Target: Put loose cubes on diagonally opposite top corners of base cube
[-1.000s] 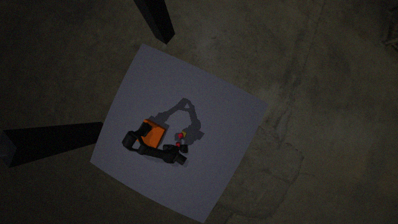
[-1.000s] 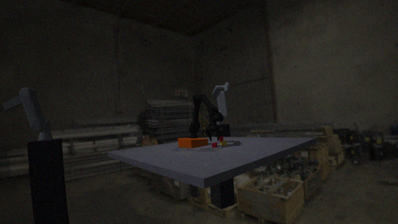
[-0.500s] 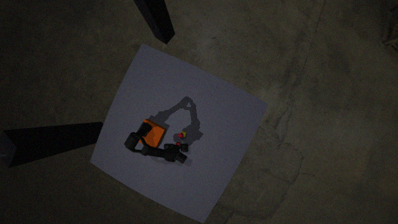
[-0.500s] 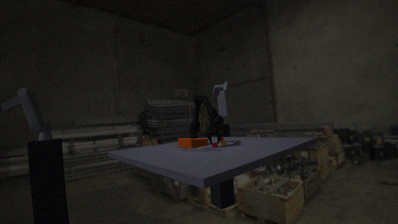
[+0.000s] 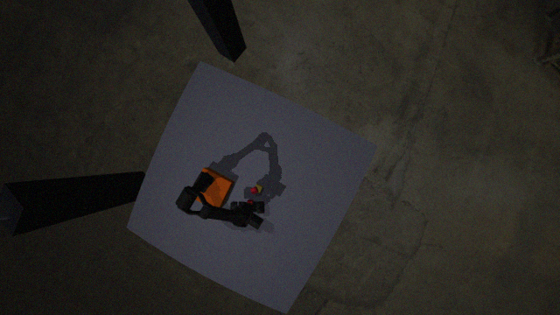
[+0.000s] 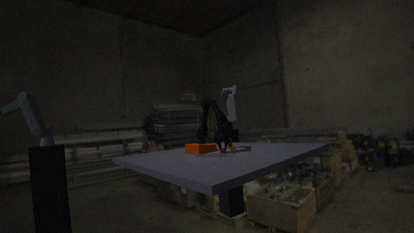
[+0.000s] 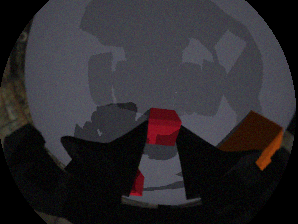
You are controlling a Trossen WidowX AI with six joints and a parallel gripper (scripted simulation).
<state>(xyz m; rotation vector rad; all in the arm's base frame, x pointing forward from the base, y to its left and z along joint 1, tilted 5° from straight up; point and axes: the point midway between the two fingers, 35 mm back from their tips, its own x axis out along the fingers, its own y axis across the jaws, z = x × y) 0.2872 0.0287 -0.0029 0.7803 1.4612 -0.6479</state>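
Now: gripper tip 20 mm past the yellow cube and 100 mm to the right of it.
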